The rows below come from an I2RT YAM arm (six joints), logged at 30 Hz.
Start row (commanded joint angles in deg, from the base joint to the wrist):
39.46 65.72 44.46 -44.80 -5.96 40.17
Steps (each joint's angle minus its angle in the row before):
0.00 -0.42 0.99 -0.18 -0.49 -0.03
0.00 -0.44 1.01 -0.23 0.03 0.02
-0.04 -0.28 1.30 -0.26 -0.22 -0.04
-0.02 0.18 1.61 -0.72 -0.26 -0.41
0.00 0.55 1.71 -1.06 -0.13 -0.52
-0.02 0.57 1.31 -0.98 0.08 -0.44
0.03 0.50 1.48 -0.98 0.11 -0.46
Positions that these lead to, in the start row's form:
39.46 65.30 45.45 -44.98 -6.45 40.14
39.46 64.86 46.46 -45.21 -6.42 40.16
39.42 64.58 47.76 -45.47 -6.64 40.12
39.40 64.76 49.37 -46.19 -6.90 39.71
39.40 65.31 51.08 -47.25 -7.03 39.19
39.38 65.88 52.39 -48.23 -6.95 38.75
39.41 66.38 53.87 -49.21 -6.84 38.29

